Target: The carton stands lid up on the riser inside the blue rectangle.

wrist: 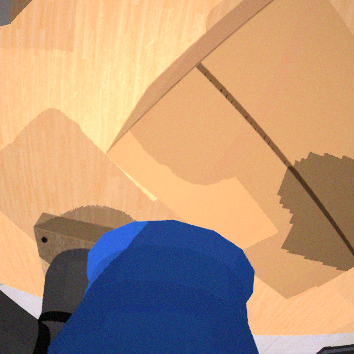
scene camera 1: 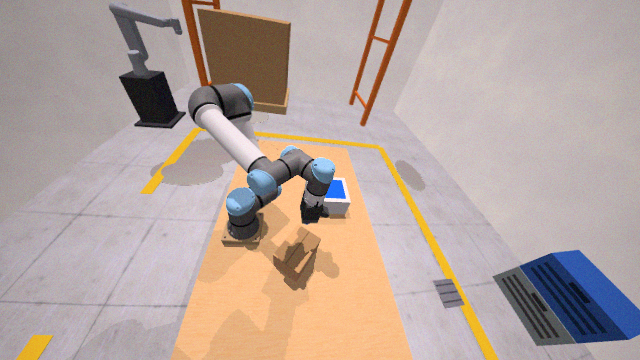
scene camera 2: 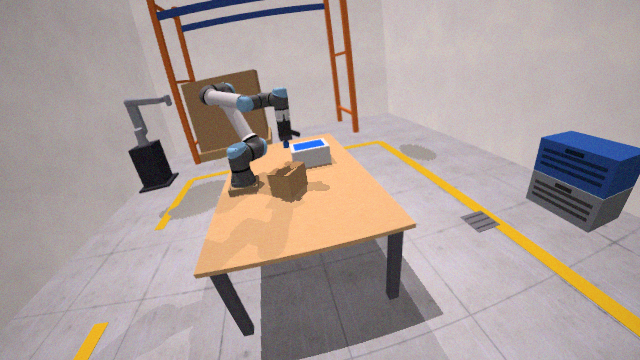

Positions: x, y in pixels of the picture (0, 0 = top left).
Scene:
My suction cup [wrist: 153, 279] carries nothing. The cup is 18 cm from the middle of a brown carton [scene camera 1: 293, 255], above it. A white riser [scene camera 2: 315, 152] sits on the table.

